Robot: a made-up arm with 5 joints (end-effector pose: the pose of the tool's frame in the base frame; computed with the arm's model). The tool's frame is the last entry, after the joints.
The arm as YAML. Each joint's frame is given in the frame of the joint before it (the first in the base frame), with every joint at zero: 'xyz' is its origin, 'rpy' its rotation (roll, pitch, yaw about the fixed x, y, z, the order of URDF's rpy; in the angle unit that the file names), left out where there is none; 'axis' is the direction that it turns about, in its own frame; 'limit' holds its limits. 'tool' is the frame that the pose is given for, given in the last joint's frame.
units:
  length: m
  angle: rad
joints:
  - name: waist
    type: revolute
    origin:
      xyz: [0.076, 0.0, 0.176]
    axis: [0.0, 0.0, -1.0]
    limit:
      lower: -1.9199
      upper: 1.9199
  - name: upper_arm
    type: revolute
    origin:
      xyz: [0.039, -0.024, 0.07]
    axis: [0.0, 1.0, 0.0]
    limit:
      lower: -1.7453
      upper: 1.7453
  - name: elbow
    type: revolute
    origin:
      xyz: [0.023, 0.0, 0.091]
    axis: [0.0, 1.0, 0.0]
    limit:
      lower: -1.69
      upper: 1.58
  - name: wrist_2
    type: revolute
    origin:
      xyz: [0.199, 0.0, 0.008]
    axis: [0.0, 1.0, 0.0]
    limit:
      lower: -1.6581
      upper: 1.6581
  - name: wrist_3
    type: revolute
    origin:
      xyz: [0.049, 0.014, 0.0]
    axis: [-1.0, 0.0, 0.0]
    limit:
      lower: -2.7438
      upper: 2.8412
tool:
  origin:
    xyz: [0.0, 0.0, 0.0]
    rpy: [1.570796, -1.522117, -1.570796]
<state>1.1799 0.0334 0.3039 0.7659 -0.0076</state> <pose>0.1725 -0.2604 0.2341 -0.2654 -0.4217 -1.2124</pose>
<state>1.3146 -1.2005 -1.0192 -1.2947 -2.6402</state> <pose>0.0132 0.2004 0.4362 0.9286 -1.1317 1.9484</pose>
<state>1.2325 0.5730 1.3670 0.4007 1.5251</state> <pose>0.0696 -0.0120 0.0863 0.7537 0.1657 0.2317</pose>
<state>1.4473 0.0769 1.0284 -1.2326 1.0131</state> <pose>0.0924 -0.2136 0.1669 -1.5984 -0.6107 -0.3601</pose>
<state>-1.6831 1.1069 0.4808 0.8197 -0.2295</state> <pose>0.0748 0.0994 0.0342 -0.7525 0.5040 1.3164</pose>
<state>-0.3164 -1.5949 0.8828 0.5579 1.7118</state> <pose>0.2134 0.0345 0.4104 -1.2226 -1.5326 1.4038</pose>
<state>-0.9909 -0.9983 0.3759 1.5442 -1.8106</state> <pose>0.1729 0.1297 0.3981 0.6621 -0.0972 -0.8369</pose>
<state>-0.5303 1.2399 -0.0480 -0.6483 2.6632</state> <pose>0.3015 0.1206 0.0465 1.3316 0.7778 -2.7338</pose>
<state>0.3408 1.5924 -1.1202 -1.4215 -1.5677</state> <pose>0.3920 -0.1227 0.1775 1.6101 -2.1726 -0.7206</pose>
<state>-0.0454 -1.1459 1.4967 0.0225 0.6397</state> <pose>0.2771 -0.0009 0.2257 -0.3276 -1.1709 0.5575</pose>
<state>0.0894 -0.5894 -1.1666 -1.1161 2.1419</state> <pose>-0.0088 -0.0024 0.5416 1.8498 0.9618 1.3371</pose>
